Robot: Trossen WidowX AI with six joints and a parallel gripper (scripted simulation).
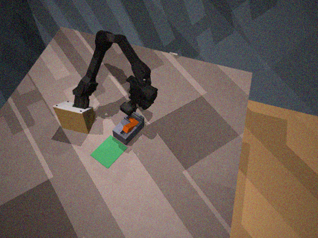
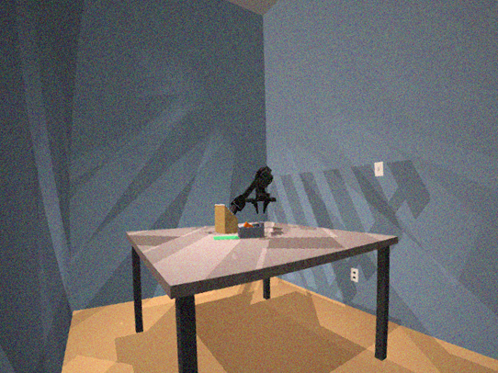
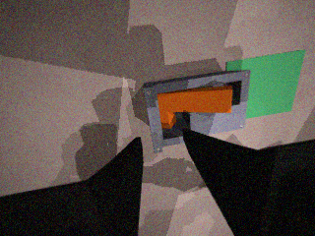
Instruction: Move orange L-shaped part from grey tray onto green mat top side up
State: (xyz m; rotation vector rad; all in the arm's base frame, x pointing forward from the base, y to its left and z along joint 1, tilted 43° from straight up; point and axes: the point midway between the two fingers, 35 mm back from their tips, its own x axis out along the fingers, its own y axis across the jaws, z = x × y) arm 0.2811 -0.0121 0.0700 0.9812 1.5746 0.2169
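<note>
The orange L-shaped part is 100 mm below my gripper tip, 30 mm to the right of it and 30 mm behind it. The rest, counted from my gripper tip: green mat: 190 mm to the right, 160 mm below, 110 mm behind.
</note>
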